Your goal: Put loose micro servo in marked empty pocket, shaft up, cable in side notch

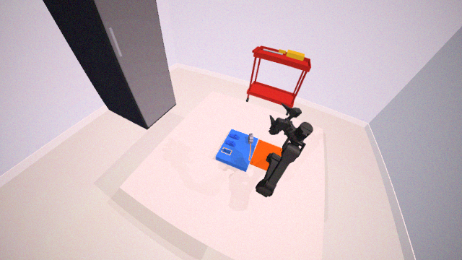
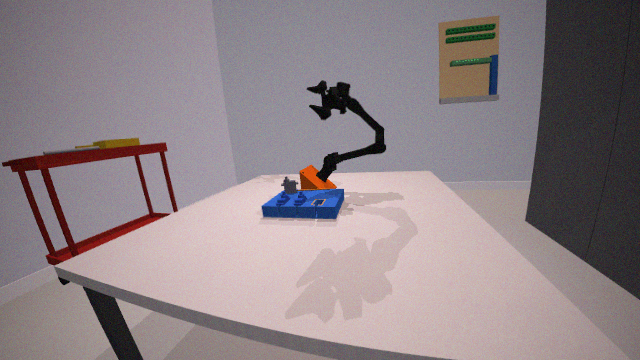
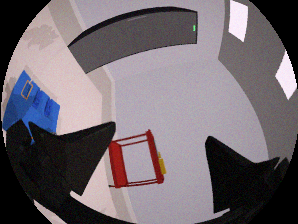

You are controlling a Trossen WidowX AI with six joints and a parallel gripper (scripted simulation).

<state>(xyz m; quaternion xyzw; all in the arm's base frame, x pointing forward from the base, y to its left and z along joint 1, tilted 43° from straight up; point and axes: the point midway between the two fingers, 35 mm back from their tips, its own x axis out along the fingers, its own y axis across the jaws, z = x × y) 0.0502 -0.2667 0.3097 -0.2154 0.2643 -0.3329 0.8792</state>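
Now: the blue robot deck 46 cm below my gripper tip, 11 cm ahead of it and 1 cm to the right of it.
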